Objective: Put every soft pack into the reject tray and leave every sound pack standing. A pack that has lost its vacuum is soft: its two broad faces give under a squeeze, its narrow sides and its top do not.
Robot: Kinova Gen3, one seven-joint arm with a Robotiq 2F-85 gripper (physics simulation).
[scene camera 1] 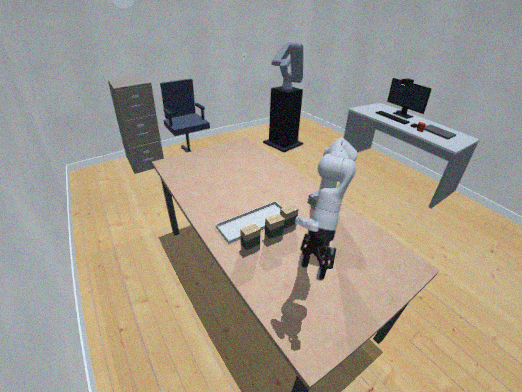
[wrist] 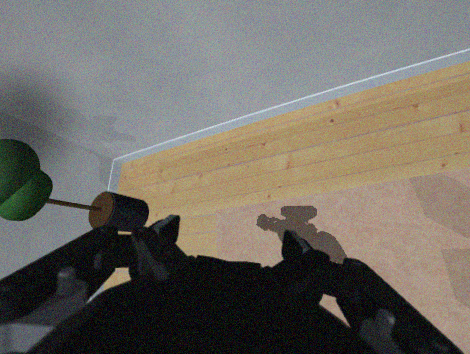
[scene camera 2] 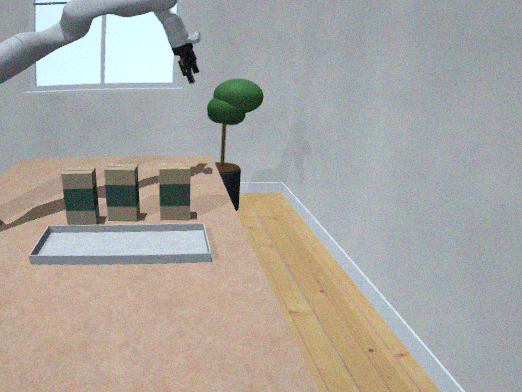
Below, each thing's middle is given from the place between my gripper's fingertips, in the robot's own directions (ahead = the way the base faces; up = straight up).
Right now the grey reject tray (scene camera 2: 185, 242) is 31 cm behind my hand, 58 cm to the right of it and 34 cm below it.
